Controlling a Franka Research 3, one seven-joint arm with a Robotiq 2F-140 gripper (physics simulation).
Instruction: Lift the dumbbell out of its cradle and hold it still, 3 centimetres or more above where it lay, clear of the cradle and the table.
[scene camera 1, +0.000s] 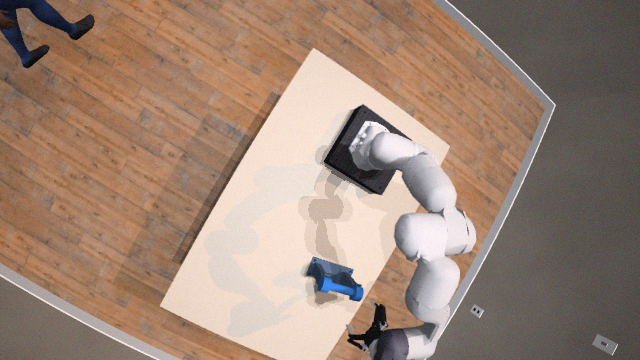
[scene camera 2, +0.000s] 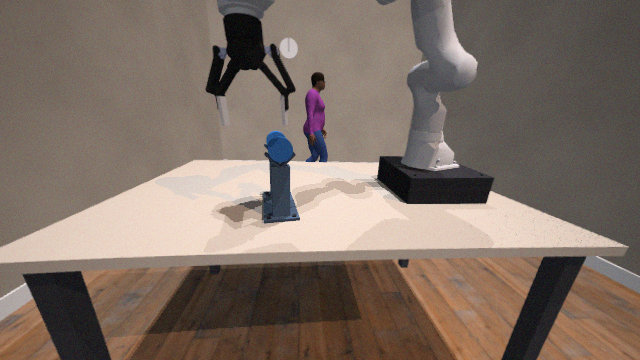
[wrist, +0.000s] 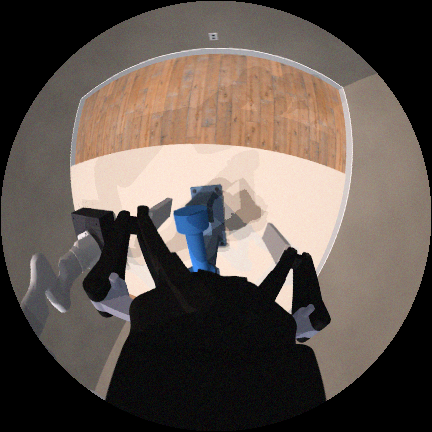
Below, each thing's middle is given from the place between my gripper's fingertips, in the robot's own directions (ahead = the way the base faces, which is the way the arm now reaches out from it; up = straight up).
The blue dumbbell (wrist: 191, 220) lies 60 mm behind my hand, 100 mm to the right of it and 60 mm below it. Round my hand: blue-grey cradle (scene camera 2: 279, 206) (60 mm behind, 100 mm to the right, 170 mm below).
